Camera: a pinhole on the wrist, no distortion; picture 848 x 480 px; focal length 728.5 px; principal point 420.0 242.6 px. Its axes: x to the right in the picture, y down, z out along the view. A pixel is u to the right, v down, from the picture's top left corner.
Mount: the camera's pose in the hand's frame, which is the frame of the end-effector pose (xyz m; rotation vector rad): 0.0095 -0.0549 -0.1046 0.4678 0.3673 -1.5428
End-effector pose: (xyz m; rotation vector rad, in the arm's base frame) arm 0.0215 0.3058 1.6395 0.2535 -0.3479 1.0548
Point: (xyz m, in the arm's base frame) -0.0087 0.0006 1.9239
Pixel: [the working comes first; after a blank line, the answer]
In the camera's frame: -0.2003 -0.1250 0.4508

96.4 40.5
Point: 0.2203 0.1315 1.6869
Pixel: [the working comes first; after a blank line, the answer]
In the camera's frame: 0.0812 -0.0251 0.2596

647.8 172.0
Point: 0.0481 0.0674 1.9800
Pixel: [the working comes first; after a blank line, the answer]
In the camera's frame: -0.1949 -0.0225 0.4680

116.6 207.5
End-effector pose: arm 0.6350 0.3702 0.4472 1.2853 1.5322 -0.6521
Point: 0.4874 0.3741 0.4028
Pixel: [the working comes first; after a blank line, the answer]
In the camera's frame: 0.0443 0.0309 0.1019

737.1 463.8
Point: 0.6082 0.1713 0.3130
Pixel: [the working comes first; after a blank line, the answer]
In the camera's frame: -0.1145 0.0509 0.2972

139.3 367.4
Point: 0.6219 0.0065 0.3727
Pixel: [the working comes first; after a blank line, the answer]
In the camera's frame: -0.1580 -0.0612 0.4254

149.5 137.7
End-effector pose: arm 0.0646 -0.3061 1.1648 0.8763 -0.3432 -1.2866
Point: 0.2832 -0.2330 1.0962
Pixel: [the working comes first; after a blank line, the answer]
In the camera's frame: -0.0777 -0.0095 -0.1766

behind the camera
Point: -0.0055 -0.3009 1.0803
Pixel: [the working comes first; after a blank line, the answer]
In the camera's frame: -0.0014 -0.0071 0.1104

411.0 195.8
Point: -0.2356 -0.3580 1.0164
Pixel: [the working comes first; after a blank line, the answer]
In the camera's frame: 0.1079 0.0091 0.3297

658.3 262.6
